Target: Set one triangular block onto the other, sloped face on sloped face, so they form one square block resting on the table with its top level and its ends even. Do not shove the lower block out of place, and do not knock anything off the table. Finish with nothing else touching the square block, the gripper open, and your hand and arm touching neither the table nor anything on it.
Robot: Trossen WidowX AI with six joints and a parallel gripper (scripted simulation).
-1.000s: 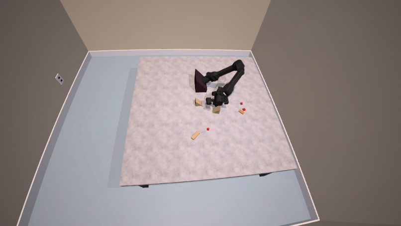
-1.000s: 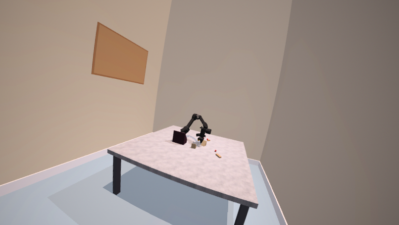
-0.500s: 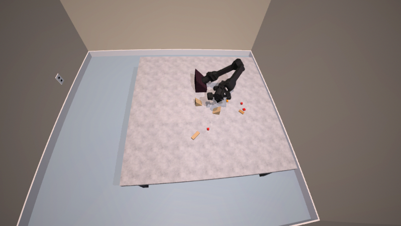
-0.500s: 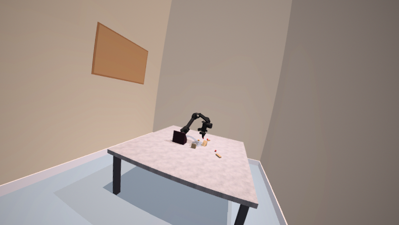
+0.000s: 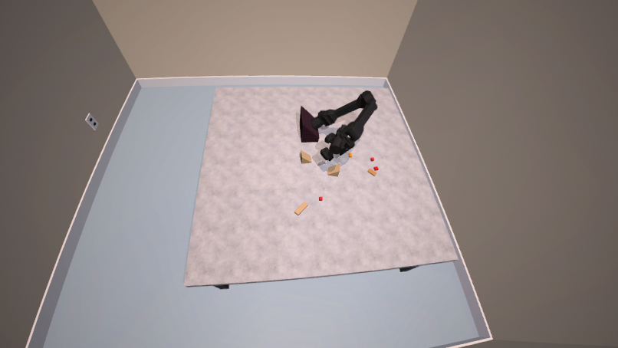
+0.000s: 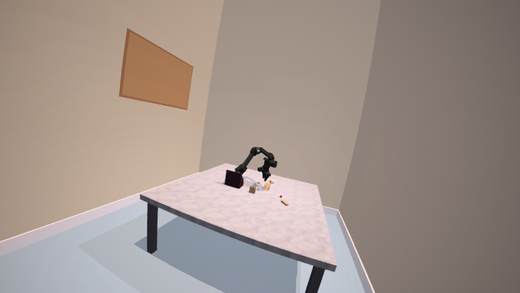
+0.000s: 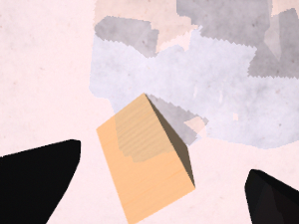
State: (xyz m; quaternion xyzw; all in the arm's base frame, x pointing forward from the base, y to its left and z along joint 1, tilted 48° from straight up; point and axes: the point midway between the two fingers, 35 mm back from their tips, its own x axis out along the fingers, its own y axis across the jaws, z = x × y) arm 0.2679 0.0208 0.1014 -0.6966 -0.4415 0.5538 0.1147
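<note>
Right now my gripper tip is 40 mm short of the tan triangular block, 20 mm to the right of it and 80 mm above it.
</note>
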